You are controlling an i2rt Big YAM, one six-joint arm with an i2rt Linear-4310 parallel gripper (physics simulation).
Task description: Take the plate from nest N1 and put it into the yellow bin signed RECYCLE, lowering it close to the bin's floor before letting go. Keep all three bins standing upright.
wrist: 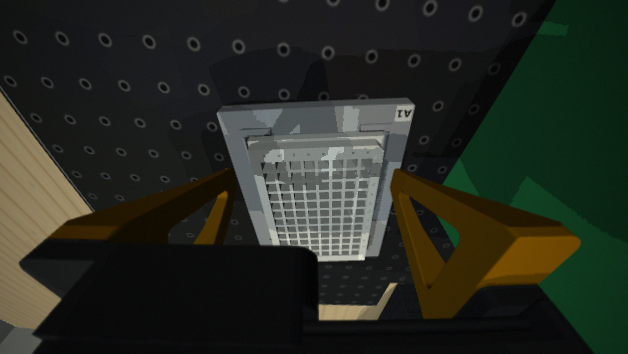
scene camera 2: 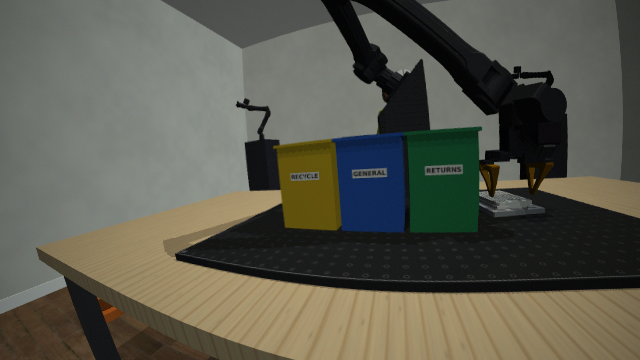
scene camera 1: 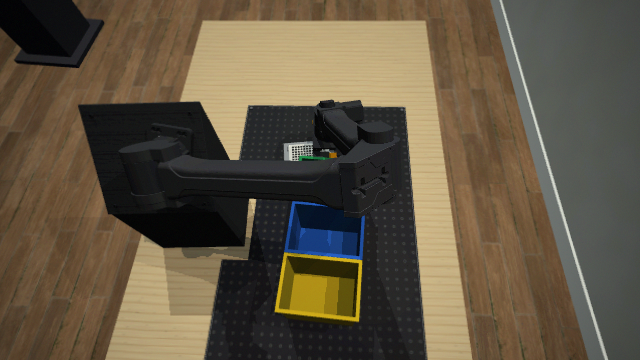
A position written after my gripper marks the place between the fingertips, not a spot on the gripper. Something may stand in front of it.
Note:
I see my gripper (scene camera 2: pixel 511 195), a green returns bin (wrist: pixel 546 145), a blue general bin (scene camera 2: pixel 370 168), a yellow recycle bin (scene camera 1: pixel 323 289), a white gridded plate (wrist: pixel 318 191) and a grey nest (wrist: pixel 338 116).
The blue general bin is seen too in scene camera 1 (scene camera 1: pixel 314 229). My gripper shows as well in the wrist view (wrist: pixel 313 177). The wrist view misses the blue general bin: it is out of frame. The wrist view does not show the yellow recycle bin: it is out of frame.

